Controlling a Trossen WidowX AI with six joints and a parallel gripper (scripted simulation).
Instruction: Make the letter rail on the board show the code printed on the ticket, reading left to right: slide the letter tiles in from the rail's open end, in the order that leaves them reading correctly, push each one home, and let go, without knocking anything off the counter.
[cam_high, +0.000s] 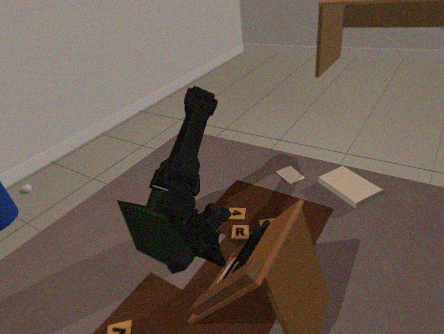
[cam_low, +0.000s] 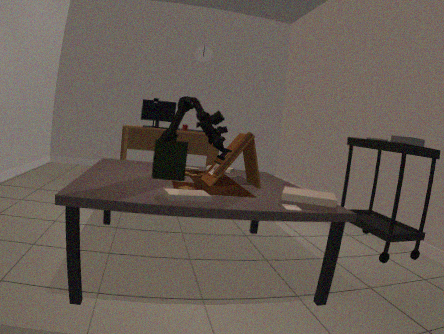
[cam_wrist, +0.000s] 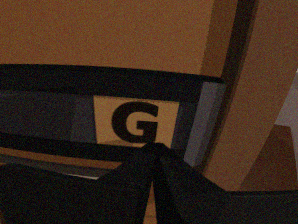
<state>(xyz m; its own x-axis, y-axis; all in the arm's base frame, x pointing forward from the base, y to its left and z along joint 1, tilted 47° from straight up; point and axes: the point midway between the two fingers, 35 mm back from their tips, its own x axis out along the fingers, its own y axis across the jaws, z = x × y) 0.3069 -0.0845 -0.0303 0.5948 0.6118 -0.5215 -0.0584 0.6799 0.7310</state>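
Right now the tan letter tile is 2 cm to the left of my gripper tip, 2 cm ahead of it and 1 cm below it. From my gripper tip the other things lie so: white ticket: 10 cm below, 6 cm to the left, 4 cm behind; then brown mat: 17 cm below, 12 cm behind, 9 cm to the left.
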